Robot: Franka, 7 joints.
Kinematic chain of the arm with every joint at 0, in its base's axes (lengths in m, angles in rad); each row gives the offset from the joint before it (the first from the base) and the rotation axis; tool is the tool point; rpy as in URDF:
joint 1: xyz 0 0 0.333 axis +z
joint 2: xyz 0 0 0 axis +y
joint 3: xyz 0 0 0.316 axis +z
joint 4: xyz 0.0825 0 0 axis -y
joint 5: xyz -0.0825 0 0.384 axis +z
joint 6: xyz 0 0 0 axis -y
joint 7: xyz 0.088 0 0 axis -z
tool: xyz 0 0 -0.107 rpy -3.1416 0 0
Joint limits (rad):
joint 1: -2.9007..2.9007
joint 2: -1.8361..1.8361
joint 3: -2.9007..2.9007
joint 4: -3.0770..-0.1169
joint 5: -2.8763..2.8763
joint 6: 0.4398..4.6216
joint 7: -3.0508..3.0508
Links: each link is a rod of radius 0.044 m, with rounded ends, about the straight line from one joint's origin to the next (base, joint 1, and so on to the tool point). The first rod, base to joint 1, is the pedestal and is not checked.
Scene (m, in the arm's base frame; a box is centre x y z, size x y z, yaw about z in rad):
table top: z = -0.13
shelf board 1: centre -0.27 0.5 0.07 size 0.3 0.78 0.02 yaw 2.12
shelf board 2: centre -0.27 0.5 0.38 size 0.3 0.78 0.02 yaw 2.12
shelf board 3: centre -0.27 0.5 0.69 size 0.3 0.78 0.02 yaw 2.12
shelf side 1: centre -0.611 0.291 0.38 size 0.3 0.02 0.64 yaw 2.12
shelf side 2: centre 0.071 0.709 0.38 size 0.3 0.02 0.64 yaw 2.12
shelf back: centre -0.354 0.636 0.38 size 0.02 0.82 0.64 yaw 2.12
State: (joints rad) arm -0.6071 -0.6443 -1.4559 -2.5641 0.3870 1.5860 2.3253
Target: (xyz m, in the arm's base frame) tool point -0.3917 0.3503 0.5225
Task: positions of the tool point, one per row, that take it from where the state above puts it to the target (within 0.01 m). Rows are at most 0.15 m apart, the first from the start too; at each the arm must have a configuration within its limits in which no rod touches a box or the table.
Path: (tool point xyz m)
1: -0.1747 -0.2993 0.3444
2: -0.2516 -0.2402 0.3819
3: -0.3083 -0.1553 0.4195
4: -0.3351 -0.0521 0.4563
5: -0.3251 0.0581 0.4910
6: -0.2761 0.1613 0.5225
7: -0.3461 0.2496 0.5218
8: -0.3917 0.3503 0.5225

